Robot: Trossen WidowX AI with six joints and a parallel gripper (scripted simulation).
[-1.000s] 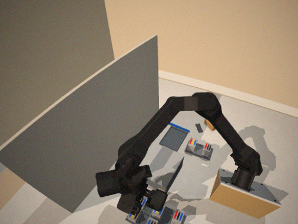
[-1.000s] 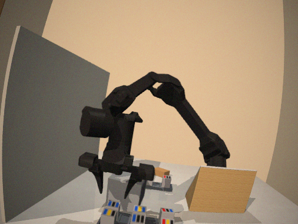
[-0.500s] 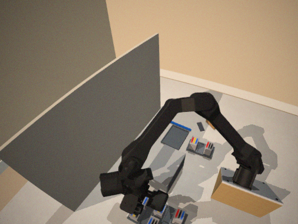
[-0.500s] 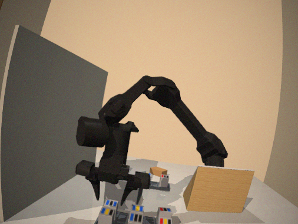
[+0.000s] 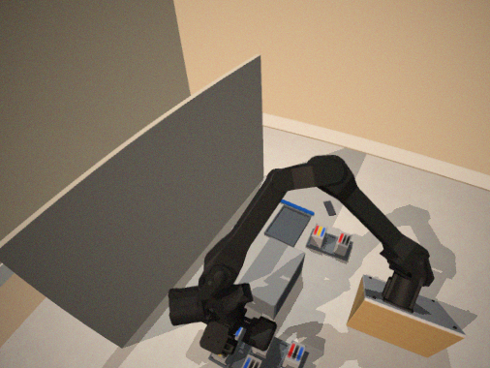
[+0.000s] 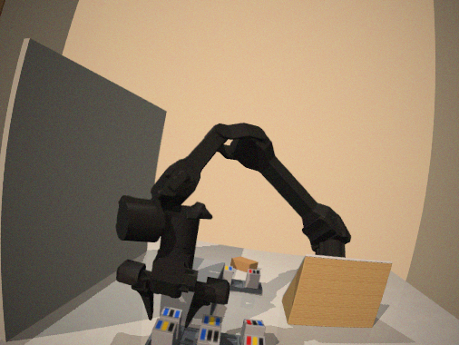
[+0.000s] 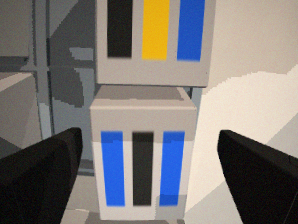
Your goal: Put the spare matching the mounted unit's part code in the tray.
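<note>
Right now my gripper tip is 10 mm below the grey spare. Round my gripper tip: dark grey tray 50 mm ahead, 360 mm to the right, 30 mm below; then tall grey wall panel 220 mm ahead, 150 mm to the right, 200 mm above; then rack 90 mm behind, 350 mm to the right, 20 mm below.
</note>
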